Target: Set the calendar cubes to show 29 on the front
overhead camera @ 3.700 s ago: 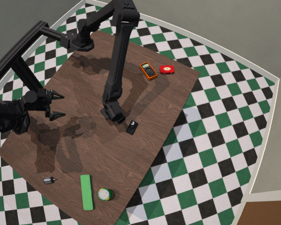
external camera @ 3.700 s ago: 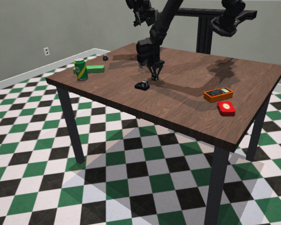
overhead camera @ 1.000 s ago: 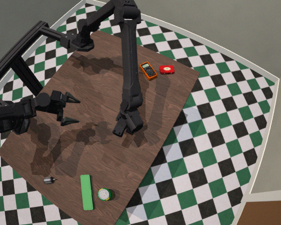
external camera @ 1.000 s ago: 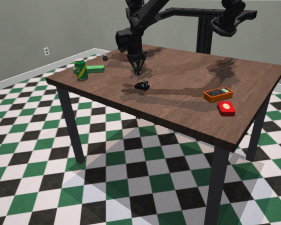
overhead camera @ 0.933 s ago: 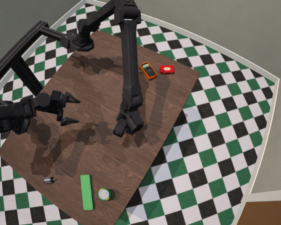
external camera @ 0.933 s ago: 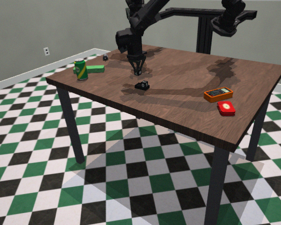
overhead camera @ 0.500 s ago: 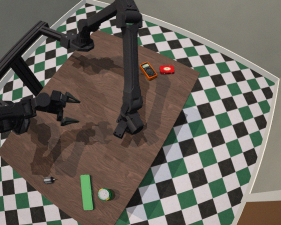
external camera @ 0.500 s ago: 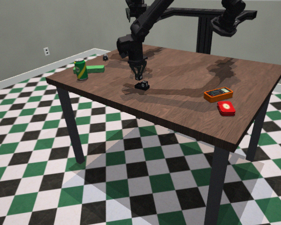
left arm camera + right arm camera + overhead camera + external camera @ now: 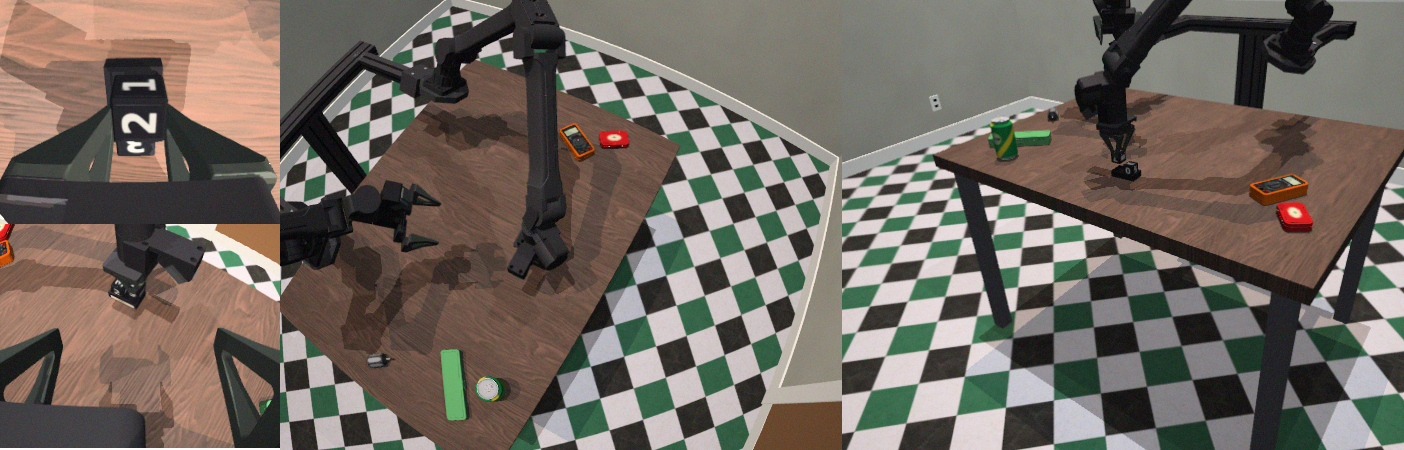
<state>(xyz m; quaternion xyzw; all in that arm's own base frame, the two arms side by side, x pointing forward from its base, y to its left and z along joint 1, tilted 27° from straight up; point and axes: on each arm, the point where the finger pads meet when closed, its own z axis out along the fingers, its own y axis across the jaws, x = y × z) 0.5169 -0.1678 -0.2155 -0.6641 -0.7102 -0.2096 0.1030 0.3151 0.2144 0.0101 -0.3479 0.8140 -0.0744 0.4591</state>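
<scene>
My left gripper is now 40 mm to the right of the black cube and 40 mm above it. Round my left hand: black calendar tray 50 mm below, 20 mm to the left; then green case 430 mm to the right, 50 mm below, 10 mm behind; then red box 480 mm to the left, 50 mm below.
</scene>
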